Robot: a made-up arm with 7 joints. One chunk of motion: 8 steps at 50 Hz.
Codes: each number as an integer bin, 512 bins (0 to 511) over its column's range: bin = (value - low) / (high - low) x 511, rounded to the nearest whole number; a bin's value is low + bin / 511 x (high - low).
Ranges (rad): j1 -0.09..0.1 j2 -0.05..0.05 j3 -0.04..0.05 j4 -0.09..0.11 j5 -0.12..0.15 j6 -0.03..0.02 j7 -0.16..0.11
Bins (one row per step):
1: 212 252 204 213 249 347 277
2: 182 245 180 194 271 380 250
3: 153 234 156 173 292 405 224
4: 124 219 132 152 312 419 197
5: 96 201 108 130 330 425 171
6: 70 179 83 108 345 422 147
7: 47 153 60 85 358 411 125
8: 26 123 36 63 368 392 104
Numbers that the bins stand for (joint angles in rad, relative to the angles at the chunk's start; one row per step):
1: -0.0112 -0.0007 -0.0041 -0.0066 0.0116 0.0040 -0.0136
2: -0.0223 -0.0021 -0.0083 -0.0141 0.0232 0.0072 -0.0279
3: -0.0331 -0.0042 -0.0125 -0.0223 0.0343 0.0096 -0.0416
4: -0.0439 -0.0071 -0.0168 -0.0305 0.0449 0.0110 -0.0559
5: -0.0543 -0.0107 -0.0210 -0.0391 0.0544 0.0116 -0.0696
6: -0.0640 -0.0150 -0.0254 -0.0477 0.0623 0.0113 -0.0823
7: -0.0725 -0.0201 -0.0294 -0.0567 0.0692 0.0102 -0.0940
8: -0.0803 -0.0259 -0.0337 -0.0653 0.0744 0.0084 -0.1050

